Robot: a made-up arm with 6 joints.
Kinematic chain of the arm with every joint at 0, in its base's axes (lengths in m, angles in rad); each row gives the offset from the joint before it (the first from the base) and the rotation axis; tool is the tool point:
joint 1: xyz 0 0 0.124 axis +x
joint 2: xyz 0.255 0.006 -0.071 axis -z
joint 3: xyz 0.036 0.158 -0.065 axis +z
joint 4: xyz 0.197 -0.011 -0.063 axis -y
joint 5: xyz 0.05 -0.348 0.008 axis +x
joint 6: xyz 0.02 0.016 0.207 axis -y
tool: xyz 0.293 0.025 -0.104
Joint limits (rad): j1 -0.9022..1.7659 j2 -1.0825..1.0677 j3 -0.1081..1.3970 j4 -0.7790..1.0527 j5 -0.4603..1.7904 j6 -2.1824..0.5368
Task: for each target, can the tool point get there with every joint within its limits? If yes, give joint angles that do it. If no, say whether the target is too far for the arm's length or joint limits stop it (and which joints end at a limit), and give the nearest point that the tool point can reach.
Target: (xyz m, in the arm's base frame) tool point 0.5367 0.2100 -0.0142
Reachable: yes | joints 0.9888 -0.1634 0.4047 0.3465 0.5523 -1.7055
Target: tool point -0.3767 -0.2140 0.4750
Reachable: no: joint limits stop it (at a limit: joint 1, joint 2, joint 3, joint 5, joint 6) | nearest point -0.1538 -0.2107 0.6868 | short by 0.307 m
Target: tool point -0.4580 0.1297 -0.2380
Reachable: no: joint limits stop it (at a limit: joint 1, joint 2, joint 3, joint 5, joint 6) | nearest point -0.2392 0.3138 -0.4685 | short by 0.367 m
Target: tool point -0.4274 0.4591 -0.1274
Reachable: no: joint limits stop it (at a limit: joint 2, joint 3, joint 5, joint 6) | nearest point -0.2333 0.5795 -0.1933 | short by 0.238 m
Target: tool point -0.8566 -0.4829 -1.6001
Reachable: no: too far | nearest point 0.0060 -0.2083 -0.6196 | short by 1.334 m
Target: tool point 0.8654 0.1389 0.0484
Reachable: yes | joints -0.3079 0.1541 0.7699 0.5333 0.2165 -0.3841
